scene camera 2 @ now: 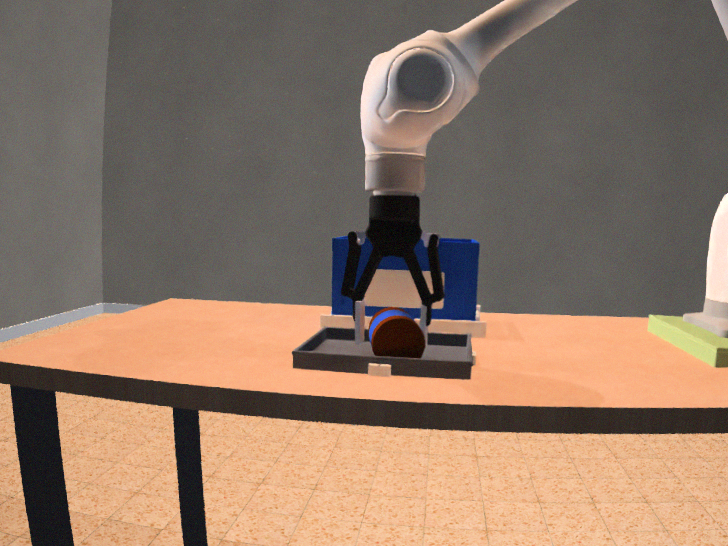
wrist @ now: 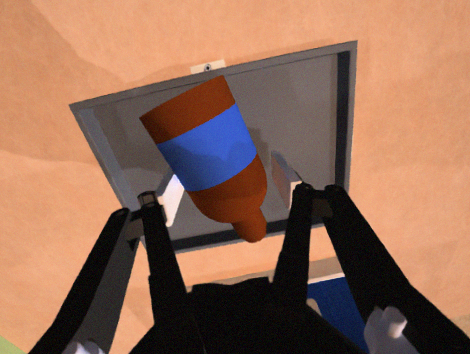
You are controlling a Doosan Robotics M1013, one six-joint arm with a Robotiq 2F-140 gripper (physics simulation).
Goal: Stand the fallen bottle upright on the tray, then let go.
Observation:
In view: the gripper (scene camera 2: 391, 344), a brown bottle (scene camera 2: 392, 331), a dark grey tray (scene camera 2: 329, 345), a blue panel (scene camera 2: 459, 276) and a pale strip (wrist: 328, 268).
The gripper is seen too in the wrist view (wrist: 227, 169). The dark grey tray is seen too in the wrist view (wrist: 292, 108).

